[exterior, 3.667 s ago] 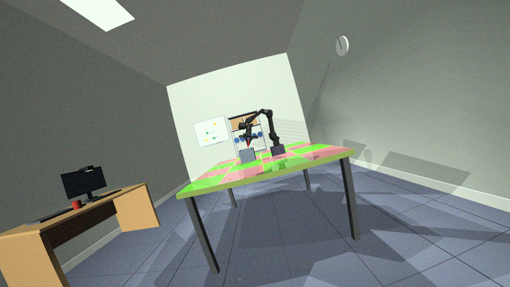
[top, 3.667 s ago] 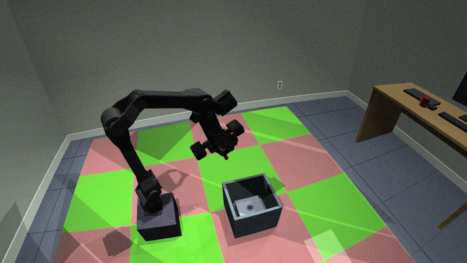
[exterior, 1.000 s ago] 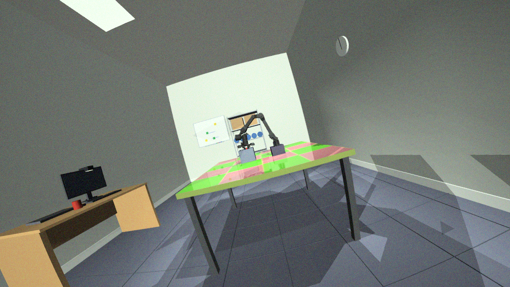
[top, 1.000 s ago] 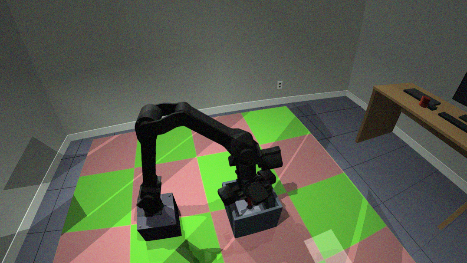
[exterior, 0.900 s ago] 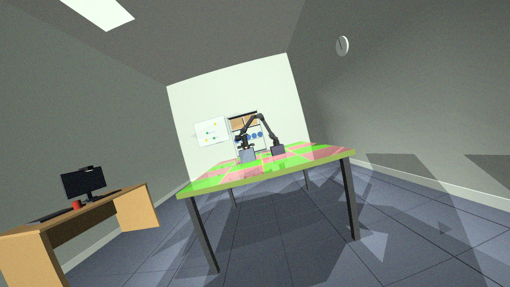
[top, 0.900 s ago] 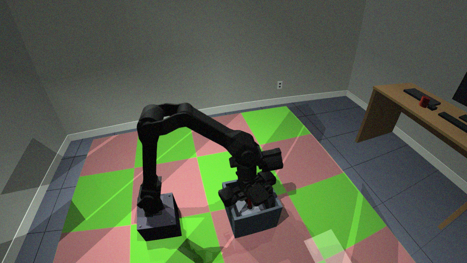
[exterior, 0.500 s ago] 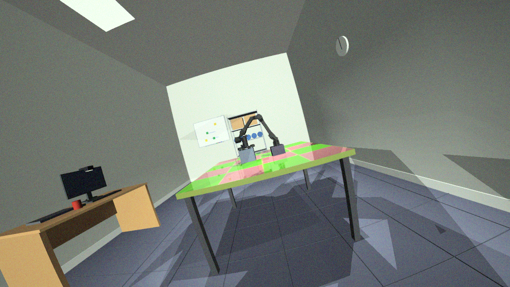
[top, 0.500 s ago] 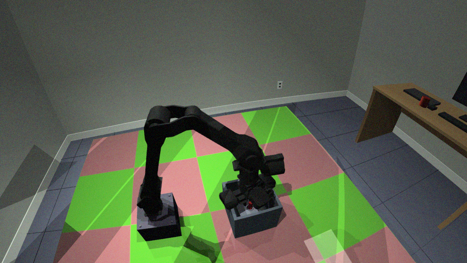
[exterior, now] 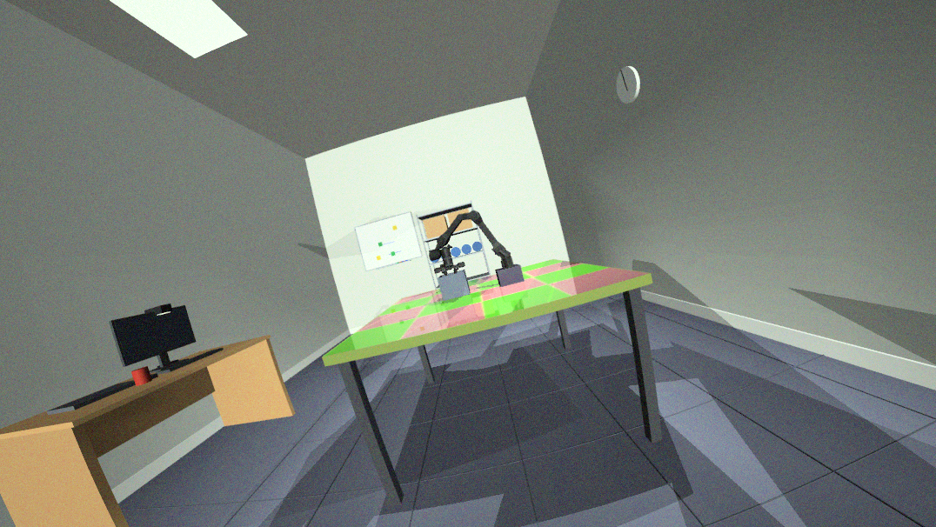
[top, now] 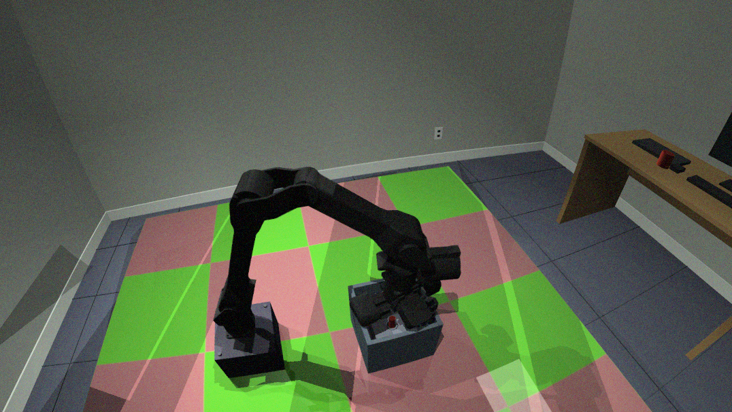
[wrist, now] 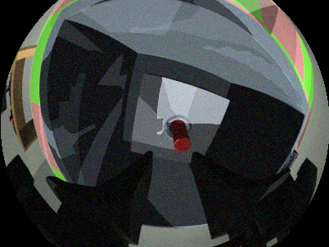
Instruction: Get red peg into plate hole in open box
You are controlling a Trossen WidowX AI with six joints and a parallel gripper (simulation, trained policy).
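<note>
My gripper tip is now 4 cm above the red peg and 1 cm to the left of it. Also, from my gripper tip: light grey plate (4 cm below, 1 cm to the right).
</note>
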